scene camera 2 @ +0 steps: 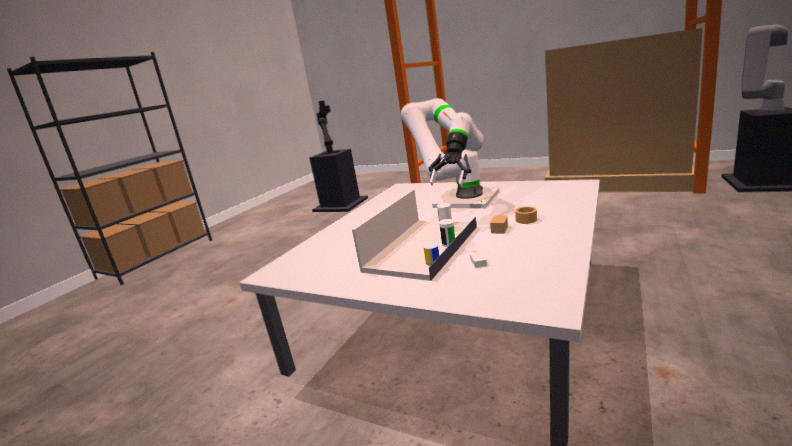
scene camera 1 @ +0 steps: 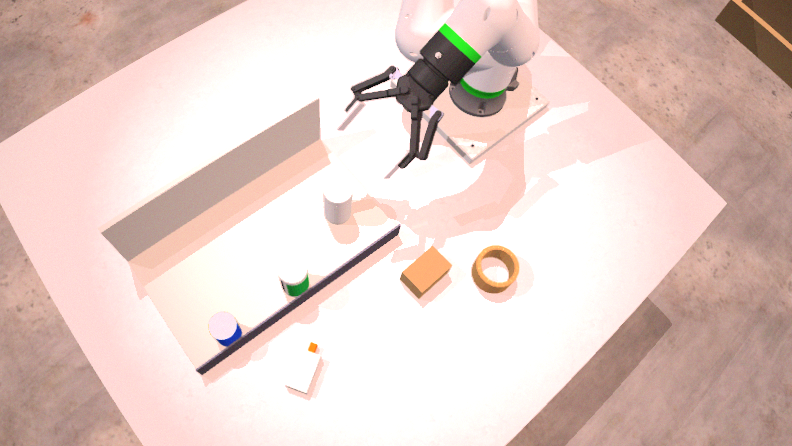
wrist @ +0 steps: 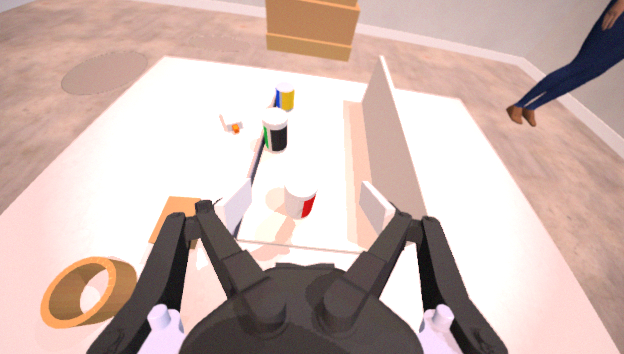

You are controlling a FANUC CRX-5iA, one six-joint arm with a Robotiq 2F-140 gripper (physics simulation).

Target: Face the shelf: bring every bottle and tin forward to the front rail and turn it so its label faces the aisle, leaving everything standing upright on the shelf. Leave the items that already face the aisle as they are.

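Places are measured from the arm's base along level axes (x right, y back, z down), in metres.
Pixels of known places: gripper, between the fingertips: (scene camera 2: 445,184) (scene camera 1: 361,152) (wrist: 306,191); arm's base, origin of its link: (scene camera 2: 469,194) (scene camera 1: 477,93).
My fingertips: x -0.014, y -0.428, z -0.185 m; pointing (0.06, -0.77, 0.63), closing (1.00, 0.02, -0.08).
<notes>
Ahead of a thing's pixels: the offset from my fingertips to its top centre. "spot": to the spot under its first point.
My gripper (scene camera 1: 365,148) (scene camera 2: 447,178) (wrist: 306,191) is open and empty, above and short of the shelf's robot-side end. A white tin with a red patch {dy -0.061, dx +0.000, dz +0.078 m} (scene camera 1: 337,207) (scene camera 2: 443,213) (wrist: 300,201) stands upright, set back from the front rail {dy -0.246, dx -0.097, dz +0.158 m} (scene camera 1: 354,261) (scene camera 2: 454,244) (wrist: 256,162); its red shows towards the back panel. A white-capped green-and-black container {dy -0.238, dx -0.065, dz +0.088 m} (scene camera 1: 296,282) (scene camera 2: 447,234) (wrist: 275,134) stands upright close to the rail, green towards it. A blue-and-yellow tin {dy -0.408, dx -0.053, dz +0.117 m} (scene camera 1: 226,329) (scene camera 2: 431,253) (wrist: 285,98) stands upright near the far end by the rail, blue towards it.
The shelf's tall back panel {spot: dy -0.221, dx +0.194, dz +0.117 m} (scene camera 1: 221,182) (scene camera 2: 385,232) (wrist: 387,130) stands opposite the rail. Outside the rail are a wooden block {dy -0.017, dx -0.231, dz +0.161 m} (scene camera 1: 425,271) (scene camera 2: 498,224) (wrist: 175,215), an orange-brown ring {dy +0.101, dx -0.331, dz +0.161 m} (scene camera 1: 514,268) (scene camera 2: 525,217) (wrist: 122,295) and a small white orange-tipped object {dy -0.336, dx -0.206, dz +0.183 m} (scene camera 1: 304,373) (scene camera 2: 478,259) (wrist: 231,121).
</notes>
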